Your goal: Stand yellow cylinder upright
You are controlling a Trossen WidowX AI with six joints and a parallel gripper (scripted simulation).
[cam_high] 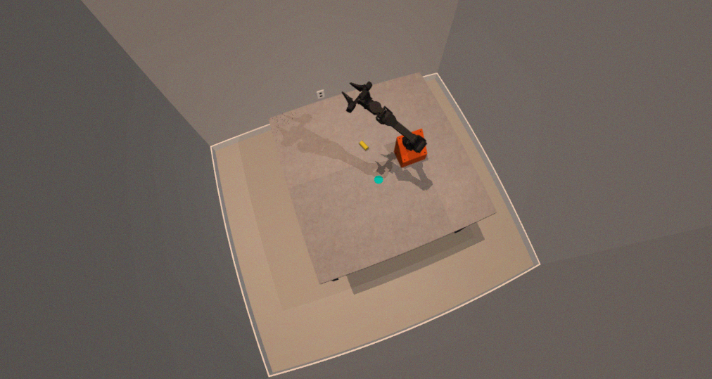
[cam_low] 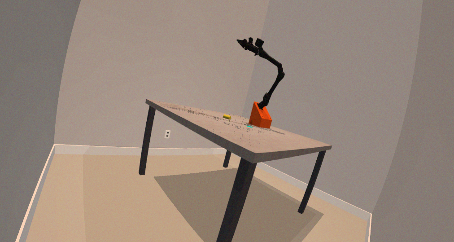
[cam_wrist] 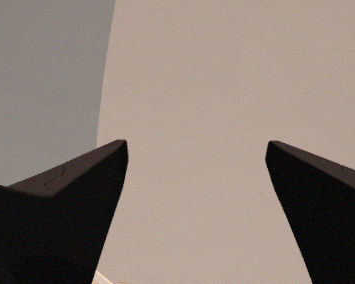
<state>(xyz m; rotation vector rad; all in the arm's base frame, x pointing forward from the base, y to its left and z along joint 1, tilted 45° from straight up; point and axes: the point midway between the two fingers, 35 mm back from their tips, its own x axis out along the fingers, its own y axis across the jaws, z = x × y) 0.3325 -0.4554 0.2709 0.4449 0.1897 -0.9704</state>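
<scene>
The yellow tall cylinder lies 70 cm below my gripper tip, 10 cm behind it and 1 cm to the left of it. Also, from my gripper tip: cyan circle: 71 cm below, 28 cm to the left, 10 cm behind.
</scene>
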